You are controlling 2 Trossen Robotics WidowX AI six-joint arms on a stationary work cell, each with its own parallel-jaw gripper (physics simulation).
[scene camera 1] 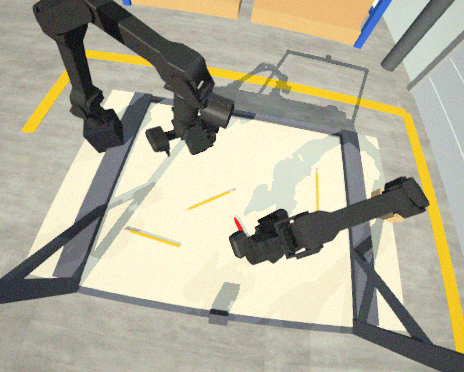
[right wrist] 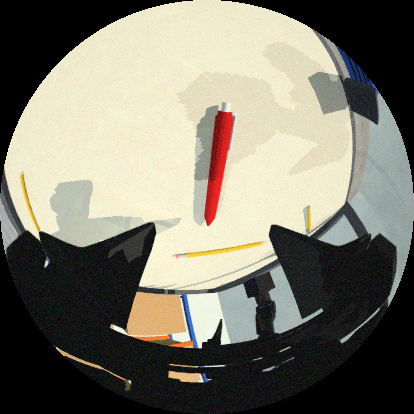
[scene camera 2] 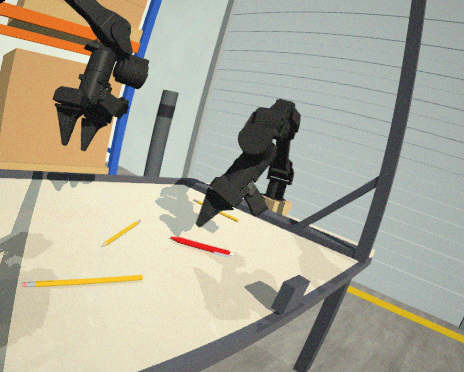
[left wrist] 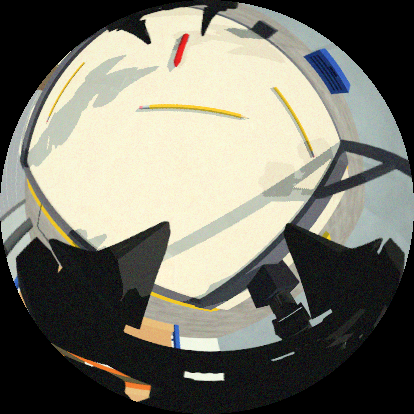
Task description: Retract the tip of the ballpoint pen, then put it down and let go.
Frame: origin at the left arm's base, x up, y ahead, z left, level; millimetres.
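Where they show: left gripper, fingertip midpoint: [scene camera 1: 182, 150] [right wrist: 239, 316] [scene camera 2: 74, 148] [left wrist: 230, 228]; right gripper, fingertip midpoint: [scene camera 1: 246, 227] [right wrist: 214, 230] [scene camera 2: 200, 223] [left wrist: 174, 37]; left arm's base, link origin: [scene camera 1: 98, 121] [left wrist: 278, 295]; right arm's base, link origin: [scene camera 2: 274, 197].
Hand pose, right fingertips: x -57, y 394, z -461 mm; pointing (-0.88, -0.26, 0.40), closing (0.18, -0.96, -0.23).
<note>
Each offset is from my right fingertips to the top centre of the thing. Level surfaces: height alone.
A red ballpoint pen @[dx -35, dy -7, dz -14 mm] [scene camera 1: 238, 224] [scene camera 2: 200, 245] [left wrist: 181, 50] [right wrist: 219, 165] lies flat on the table @[dx -49 mm] [scene camera 1: 165, 270] [scene camera 2: 90, 330]. In the right wrist view its white button end points up the picture and its closed red cone points toward the fingers; no metal tip shows there. My right gripper [right wrist: 214, 230] is open and empty, above the table close to the pen, not touching it; in scene camera 1 its body hides part of the pen. My left gripper [scene camera 2: 74, 147] [left wrist: 230, 228] is open and empty, high over the table's far left part.
Three yellow pencils lie on the table: one @[dx -41, dy -83, dz +130 mm] [scene camera 1: 211, 199] [scene camera 2: 121, 233] [left wrist: 195, 108] near the middle, one @[dx -42, dy -291, dz +53 mm] [scene camera 1: 153, 237] [scene camera 2: 85, 281] farther left in scene camera 1, one @[dx -42, dy +313, dz +68 mm] [scene camera 1: 317, 190] [left wrist: 63, 90] at the right. A dark block @[dx +8, dy -145, dz -214 mm] [scene camera 1: 218, 316] [scene camera 2: 291, 294] stands at the table's edge.
</note>
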